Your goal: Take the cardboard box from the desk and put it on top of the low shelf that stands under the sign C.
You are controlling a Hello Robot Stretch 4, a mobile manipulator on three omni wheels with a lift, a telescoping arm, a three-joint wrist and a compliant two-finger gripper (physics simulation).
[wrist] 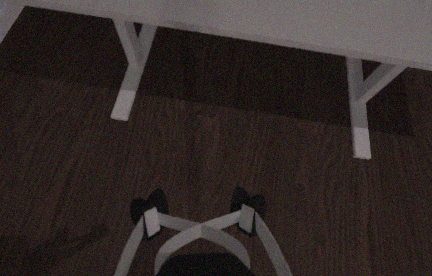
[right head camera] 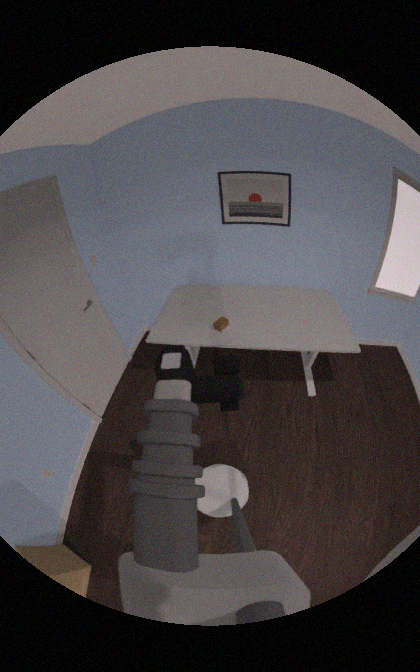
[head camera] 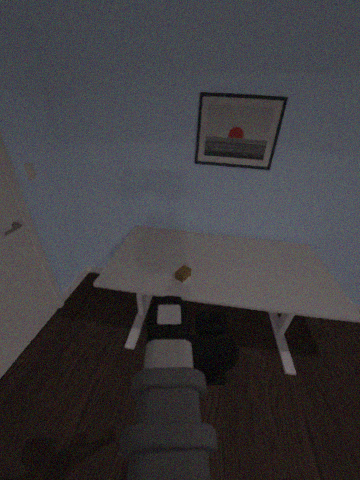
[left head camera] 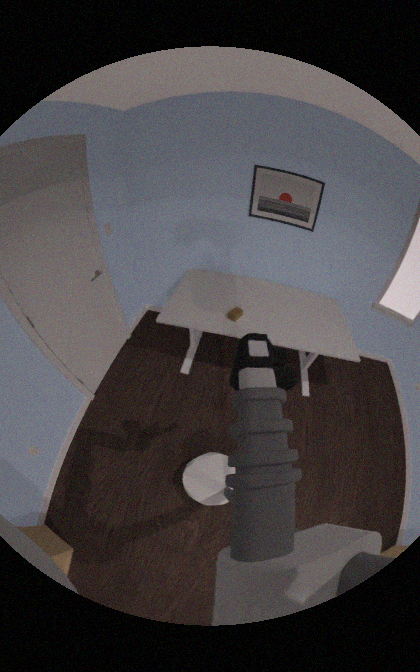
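Seen in the pictures: gripper, between the fingertips: (wrist: 199, 203); robot's base, origin of its link: (left head camera: 210, 477).
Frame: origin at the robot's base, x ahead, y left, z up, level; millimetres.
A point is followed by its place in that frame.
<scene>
The cardboard box (head camera: 183, 273) @(x 987, y -94, z 742 mm) (left head camera: 235, 314) @(x 978, y -93, z 741 mm) (right head camera: 221, 324) is small and brown and lies near the front edge of the white desk (head camera: 250, 265) @(x 1128, y -574, z 692 mm) (left head camera: 295, 310) @(x 1139, y -601, z 692 mm) (right head camera: 285, 315) (wrist: 300, 25) @(x 850, y -354, z 692 mm), left of its middle. It does not show in the wrist view. My gripper (wrist: 199, 203) @(x 386, y -88, z 909 mm) is open and empty, with its fingertips wide apart over the dark floor in front of the desk. In the head views the arm and wrist hide the fingers. The sign C and the low shelf under it cannot be made out in these views.
The desk legs (wrist: 361, 125) stand on the wood floor. A door (head camera: 20, 290) @(x 1119, y 1078, z 443 mm) (left head camera: 45, 250) @(x 920, y 1120, z 1303 mm) (right head camera: 45, 270) is at the left, a window (left head camera: 404, 280) @(x 1276, y -1926, z 1213 mm) (right head camera: 400, 240) at the right. Light wood furniture (left head camera: 47, 544) (right head camera: 57, 562) shows at the lower left.
</scene>
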